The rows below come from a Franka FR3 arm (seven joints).
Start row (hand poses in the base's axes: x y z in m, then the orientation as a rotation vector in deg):
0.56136 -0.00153 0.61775 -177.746 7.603 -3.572
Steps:
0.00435 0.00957 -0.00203 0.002 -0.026 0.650
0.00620 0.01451 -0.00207 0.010 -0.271 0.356
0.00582 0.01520 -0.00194 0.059 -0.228 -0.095
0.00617 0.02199 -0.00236 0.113 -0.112 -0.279
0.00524 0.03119 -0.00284 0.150 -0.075 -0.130
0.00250 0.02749 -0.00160 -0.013 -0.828 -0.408
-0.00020 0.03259 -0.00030 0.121 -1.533 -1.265
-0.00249 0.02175 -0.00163 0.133 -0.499 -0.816
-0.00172 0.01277 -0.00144 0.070 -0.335 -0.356
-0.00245 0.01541 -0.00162 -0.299 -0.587 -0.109
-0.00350 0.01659 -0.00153 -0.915 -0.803 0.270
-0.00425 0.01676 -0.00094 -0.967 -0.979 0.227
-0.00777 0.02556 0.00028 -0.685 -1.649 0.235
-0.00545 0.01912 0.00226 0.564 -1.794 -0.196
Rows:
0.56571 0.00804 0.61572 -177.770 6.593 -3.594
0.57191 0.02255 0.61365 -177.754 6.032 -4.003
0.57773 0.03775 0.61171 -177.676 6.173 -4.355
0.58390 0.05974 0.60935 -177.546 6.603 -4.528
0.58914 0.09093 0.60651 -177.386 6.802 -4.636
0.59164 0.11842 0.60491 -177.315 7.405 -5.931
0.59144 0.15101 0.60461 -176.986 9.310 -8.329
0.58895 0.17276 0.60298 -176.757 10.555 -9.111
0.58723 0.18553 0.60154 -176.625 11.093 -9.630
0.58478 0.20094 0.59992 -176.830 11.230 -10.583
0.58128 0.21753 0.59839 -177.620 10.751 -11.957
0.57703 0.23429 0.59745 -178.418 10.326 -13.626
0.56926 0.25985 0.59773 -178.790 9.891 -16.302
0.56381 0.27897 0.59999 -177.860 10.234 -18.983

